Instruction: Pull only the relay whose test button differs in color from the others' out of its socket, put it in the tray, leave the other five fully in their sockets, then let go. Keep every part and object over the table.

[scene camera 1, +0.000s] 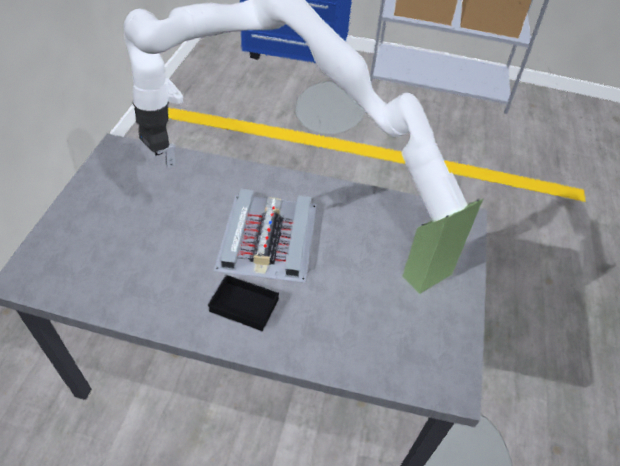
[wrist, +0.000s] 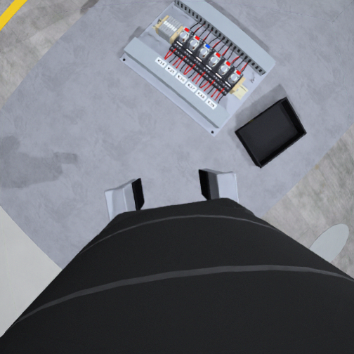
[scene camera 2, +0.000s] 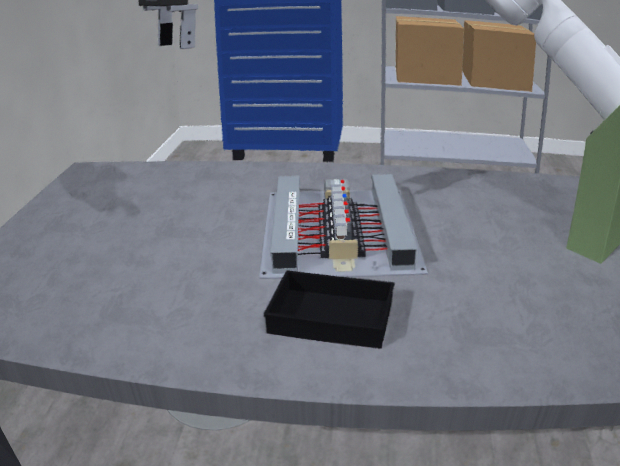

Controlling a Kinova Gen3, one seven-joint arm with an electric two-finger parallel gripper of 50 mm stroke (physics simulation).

Scene:
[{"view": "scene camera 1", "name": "my gripper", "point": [164,160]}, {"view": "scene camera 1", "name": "grey panel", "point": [244,266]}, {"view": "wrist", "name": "my gripper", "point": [170,186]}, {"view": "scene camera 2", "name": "grey panel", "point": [310,263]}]

